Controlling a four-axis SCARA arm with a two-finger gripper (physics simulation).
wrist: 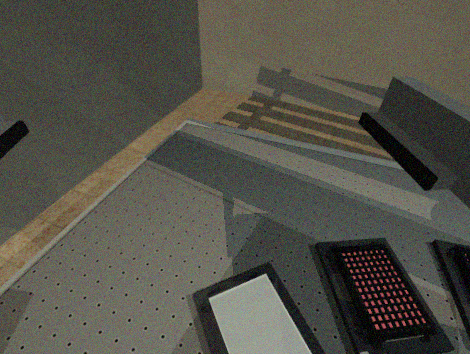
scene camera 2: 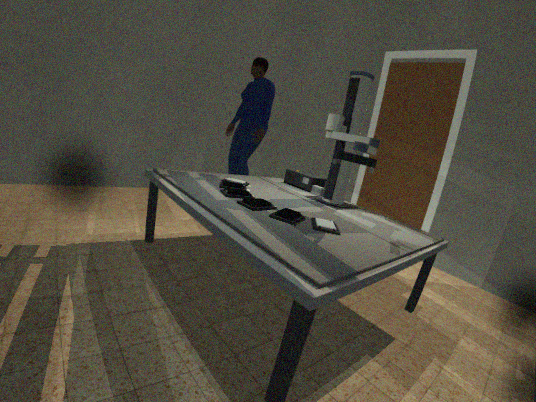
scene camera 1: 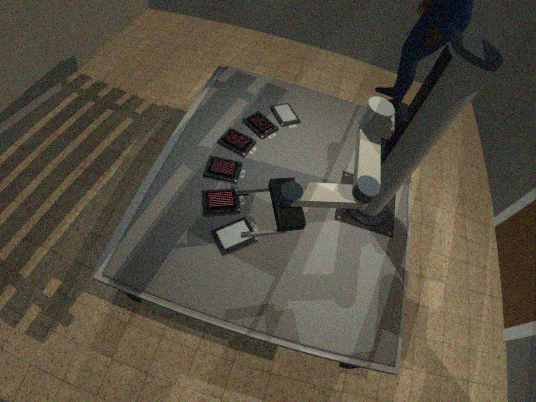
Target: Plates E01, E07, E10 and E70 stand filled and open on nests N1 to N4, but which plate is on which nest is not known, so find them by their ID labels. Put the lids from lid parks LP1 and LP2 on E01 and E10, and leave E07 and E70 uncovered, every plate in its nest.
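Frame: origin at the arm's base, x right, y ahead, z up, level; millimetres.
Where they show: gripper, between the fingertips: [wrist: 199, 101] [scene camera 2: 352, 165] [scene camera 1: 237, 212]; arm's base, origin of its link: [scene camera 2: 331, 204].
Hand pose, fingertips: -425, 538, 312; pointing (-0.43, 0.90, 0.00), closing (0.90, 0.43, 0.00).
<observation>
Each offset is from my fingertips to the centre of the thing, as dx, dy, dz. "spot": to the spot under its first point. Level surfaces: height alone.
Four open plates with red wells, @(+708, +98, -280) [scene camera 1: 260, 124] @(+544, +174, -280) [scene camera 1: 237, 142] @(+356, +179, -280) [scene camera 1: 223, 169] @(+186, +127, -280) [scene camera 1: 220, 200], stand on dark nests in an arc. Two of these plates show apart in scene camera 2 [scene camera 2: 256, 203] [scene camera 2: 288, 215]. The ID labels are unreadable, so I cannot tell which plate is which. A pale lid lies on a dark park at each end of the arc: the far lid @(+845, -8, -285) [scene camera 1: 285, 114] [scene camera 2: 235, 180] and the near lid @(+49, +17, -285) [scene camera 1: 230, 237] [scene camera 2: 325, 225] [wrist: 260, 315]. The wrist view shows the neighbouring plate @(spot: +191, +120, -274) [wrist: 385, 290]. My gripper [scene camera 1: 240, 213] [wrist: 199, 101] is open and empty, high above the table.
The arm's column [scene camera 1: 425, 130] [scene camera 2: 336, 170] stands at the table's back edge. A dark box @(spot: +765, -567, -237) [scene camera 2: 302, 181] is on the table beside it. A person in blue [scene camera 1: 425, 40] [scene camera 2: 255, 110] stands behind the table @(dz -298) [scene camera 1: 325, 270] [scene camera 2: 360, 255]. The pictures are dim and grainy.
</observation>
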